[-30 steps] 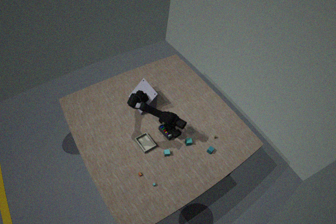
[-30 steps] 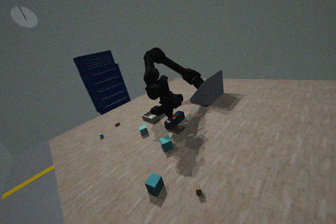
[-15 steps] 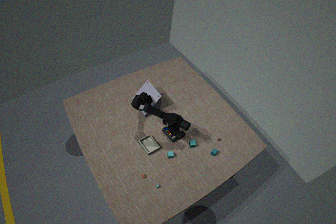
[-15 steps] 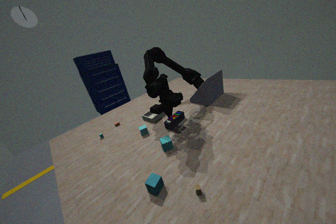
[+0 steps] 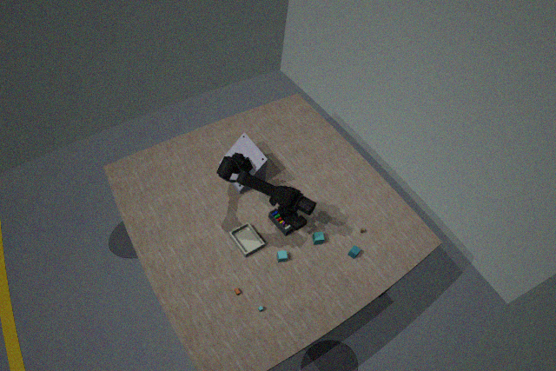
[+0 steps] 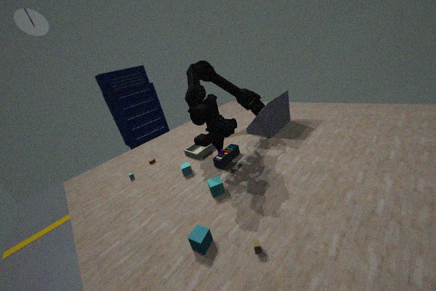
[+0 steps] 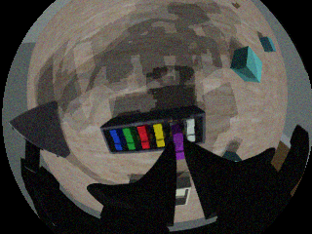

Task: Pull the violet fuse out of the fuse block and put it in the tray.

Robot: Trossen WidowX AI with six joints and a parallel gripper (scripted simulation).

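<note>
My gripper tip is now 180 mm to the left of the grey tray and 60 mm above it. Round my gripper tip: violet fuse 10 mm below; then brown piece 170 mm ahead, 340 mm to the left, 50 mm below; then orange piece 210 mm ahead, 320 mm to the right, 50 mm below.
</note>
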